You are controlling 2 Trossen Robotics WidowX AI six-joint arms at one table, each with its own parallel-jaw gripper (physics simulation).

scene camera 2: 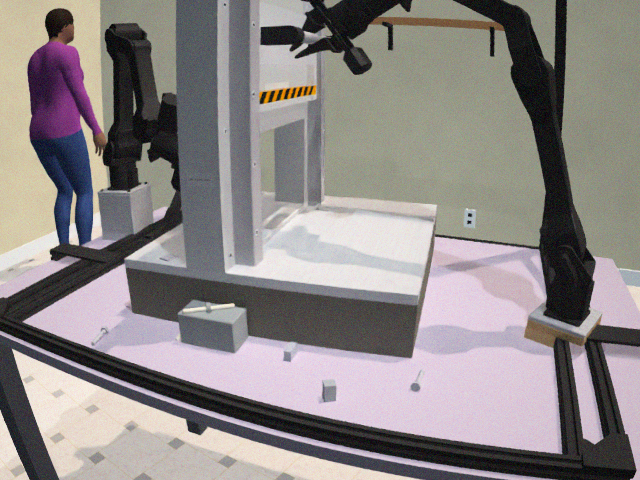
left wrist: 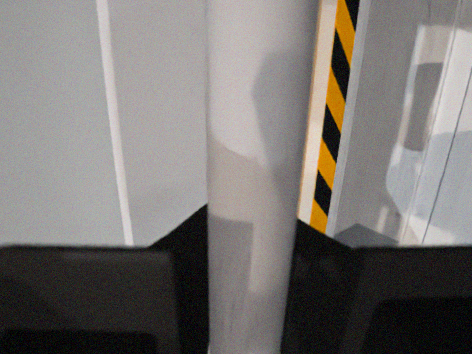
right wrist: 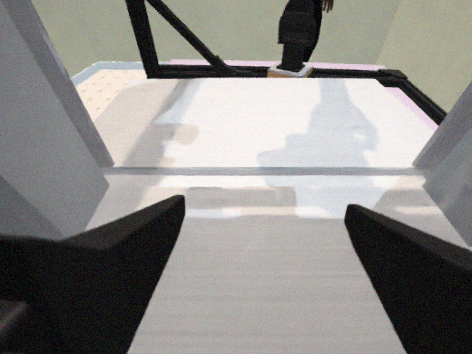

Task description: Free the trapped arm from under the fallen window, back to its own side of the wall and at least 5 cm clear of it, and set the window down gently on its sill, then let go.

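Where they show: left gripper, fingertip midpoint: [scene camera 2: 292, 54]; right gripper, fingertip midpoint: [right wrist: 264, 207]; left arm's base at its link origin: [scene camera 2: 567, 313] [right wrist: 291, 67]; right arm's base at its link origin: [scene camera 2: 124, 187].
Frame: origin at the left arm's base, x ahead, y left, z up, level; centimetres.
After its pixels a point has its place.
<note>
The window [scene camera 2: 284, 69] @(x 46.9, y 17.2, z 34.4 cm) [left wrist: 160, 110] @(x 50.1, y 11.7, z 39.9 cm), a pale panel with a yellow-black striped lower edge, stands raised in the grey wall frame, high above the sill [right wrist: 265, 171]. My left gripper [scene camera 2: 310, 39] [left wrist: 238, 207] @(x 47.5, y 14.7, z 37.1 cm) is shut on the window's round pale grey handle [left wrist: 250, 150] @(x 45.6, y 9.2, z 40.4 cm), which runs between its fingers. My right gripper [right wrist: 264, 207] @(x 57.7, y 18.7, z 12.9 cm) is open, with nothing between its fingers. In the right wrist view its fingertips show on the near side of the sill strip, between the wall's side posts. In scene camera 2 the right arm [scene camera 2: 121, 103] @(x 90.8, y 29.4, z 28.9 cm) stands left of the wall; its gripper is hidden behind the post.
The wall post [scene camera 2: 204, 155] stands on a thick platform [scene camera 2: 361, 284]. A grey block [scene camera 2: 211, 328] with a cream stick on top, small grey blocks [scene camera 2: 328, 390] @(x 16.1, y 36.8, z -2.0 cm) [scene camera 2: 290, 351] @(x 26.5, y 33.8, z -2.4 cm) and bolts [scene camera 2: 417, 380] @(x 10.4, y 26.4, z -3.0 cm) [scene camera 2: 99, 335] @(x 49.3, y 53.5, z -3.1 cm) lie in front. A person [scene camera 2: 56, 93] stands at the left.
</note>
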